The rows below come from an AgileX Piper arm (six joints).
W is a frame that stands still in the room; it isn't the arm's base.
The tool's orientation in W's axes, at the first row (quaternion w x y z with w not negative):
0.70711 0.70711 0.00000 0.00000
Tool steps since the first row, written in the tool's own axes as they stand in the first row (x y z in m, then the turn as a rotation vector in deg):
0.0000 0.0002 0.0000 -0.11 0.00 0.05
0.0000 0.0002 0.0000 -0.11 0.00 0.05
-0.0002 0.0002 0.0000 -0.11 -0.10 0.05
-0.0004 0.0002 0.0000 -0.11 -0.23 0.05
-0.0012 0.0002 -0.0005 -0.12 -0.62 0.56
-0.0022 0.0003 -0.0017 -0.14 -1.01 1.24
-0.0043 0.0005 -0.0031 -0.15 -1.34 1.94
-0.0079 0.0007 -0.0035 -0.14 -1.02 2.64
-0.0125 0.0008 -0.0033 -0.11 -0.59 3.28
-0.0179 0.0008 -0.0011 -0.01 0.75 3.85
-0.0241 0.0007 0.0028 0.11 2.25 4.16
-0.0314 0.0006 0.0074 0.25 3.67 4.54
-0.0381 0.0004 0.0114 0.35 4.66 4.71
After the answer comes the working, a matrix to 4 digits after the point.
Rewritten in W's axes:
0.0000 0.0000 0.0002 -0.11 -0.05 0.00
0.0000 0.0000 0.0002 -0.11 -0.05 0.00
-0.0002 0.0000 0.0002 -0.11 -0.05 -0.10
-0.0004 0.0000 0.0002 -0.11 -0.05 -0.23
-0.0012 0.0005 0.0002 -0.12 -0.56 -0.62
-0.0022 0.0017 0.0003 -0.14 -1.24 -1.01
-0.0043 0.0031 0.0005 -0.15 -1.94 -1.34
-0.0079 0.0035 0.0007 -0.14 -2.64 -1.02
-0.0125 0.0033 0.0008 -0.11 -3.28 -0.59
-0.0179 0.0011 0.0008 -0.01 -3.85 0.75
-0.0241 -0.0028 0.0007 0.11 -4.16 2.25
-0.0314 -0.0074 0.0006 0.25 -4.54 3.67
-0.0381 -0.0114 0.0004 0.35 -4.71 4.66

The tool's axes in the first row as the columns of a matrix, in W's axes (rounded; the answer above uses it unrounded):
1.0000 0.0000 0.0000
0.0000 0.0000 -1.0000
0.0000 1.0000 0.0000

